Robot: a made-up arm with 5 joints.
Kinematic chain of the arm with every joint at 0, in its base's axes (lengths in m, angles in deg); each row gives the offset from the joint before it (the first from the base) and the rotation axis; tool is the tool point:
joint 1: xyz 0 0 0.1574 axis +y
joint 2: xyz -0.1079 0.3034 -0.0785 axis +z
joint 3: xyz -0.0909 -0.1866 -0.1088 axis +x
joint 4: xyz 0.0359 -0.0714 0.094 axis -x
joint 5: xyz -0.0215 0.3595 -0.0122 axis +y
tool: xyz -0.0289 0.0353 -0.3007
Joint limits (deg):
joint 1: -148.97..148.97
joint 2: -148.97..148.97
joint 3: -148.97..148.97
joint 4: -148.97..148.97
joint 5: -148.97..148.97
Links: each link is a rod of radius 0.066 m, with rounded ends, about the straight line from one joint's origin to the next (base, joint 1, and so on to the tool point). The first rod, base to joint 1, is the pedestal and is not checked.
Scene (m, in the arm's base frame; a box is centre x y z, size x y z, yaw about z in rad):
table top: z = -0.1
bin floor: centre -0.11 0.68 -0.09 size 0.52 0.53 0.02 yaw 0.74
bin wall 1: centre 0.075 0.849 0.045 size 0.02 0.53 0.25 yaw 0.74
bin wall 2: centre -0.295 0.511 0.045 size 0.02 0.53 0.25 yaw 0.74
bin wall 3: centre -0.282 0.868 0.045 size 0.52 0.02 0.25 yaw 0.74
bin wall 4: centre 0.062 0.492 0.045 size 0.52 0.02 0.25 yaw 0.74
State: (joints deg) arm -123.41 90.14 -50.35 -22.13 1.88
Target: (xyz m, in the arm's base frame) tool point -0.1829 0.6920 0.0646
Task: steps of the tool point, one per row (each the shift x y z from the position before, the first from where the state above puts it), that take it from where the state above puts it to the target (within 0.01 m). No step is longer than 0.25 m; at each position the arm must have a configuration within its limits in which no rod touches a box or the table.
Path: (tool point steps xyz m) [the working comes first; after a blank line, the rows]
Joints at the target: -148.97 148.97 -111.20 73.03 -23.03
Straight joint move there: clear.

1: -0.0861 0.0396 0.2113
2: -0.1577 0.0917 0.1413
3: -0.1861 0.1274 0.0376
4: -0.1676 0.1330 -0.0730
5: -0.1110 0.1029 -0.1627
6: -0.0362 0.0428 -0.2105
7: 0.0346 -0.0335 -0.2069

